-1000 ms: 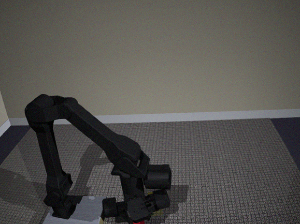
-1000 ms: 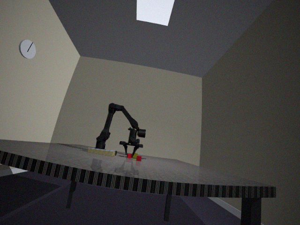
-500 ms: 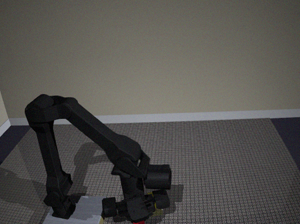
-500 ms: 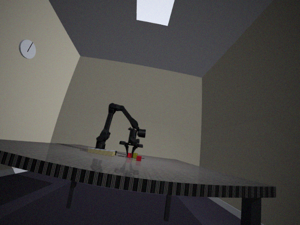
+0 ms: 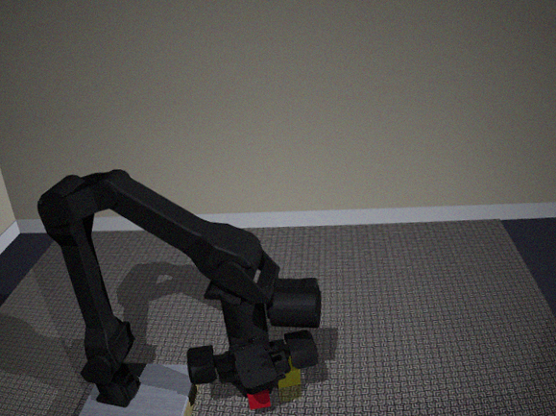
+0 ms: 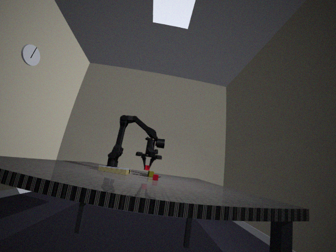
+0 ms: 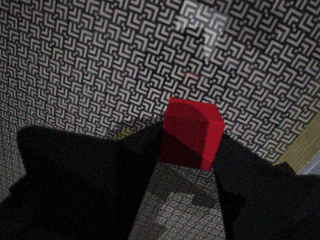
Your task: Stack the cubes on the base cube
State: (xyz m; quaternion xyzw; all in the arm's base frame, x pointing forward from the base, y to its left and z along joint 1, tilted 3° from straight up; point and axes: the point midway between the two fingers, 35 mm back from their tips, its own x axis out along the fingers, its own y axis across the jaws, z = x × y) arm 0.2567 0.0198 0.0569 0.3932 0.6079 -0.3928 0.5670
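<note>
The yellow base cube lies 20 mm ahead of my gripper tip, 100 mm to the left of it and 50 mm below it.
</note>
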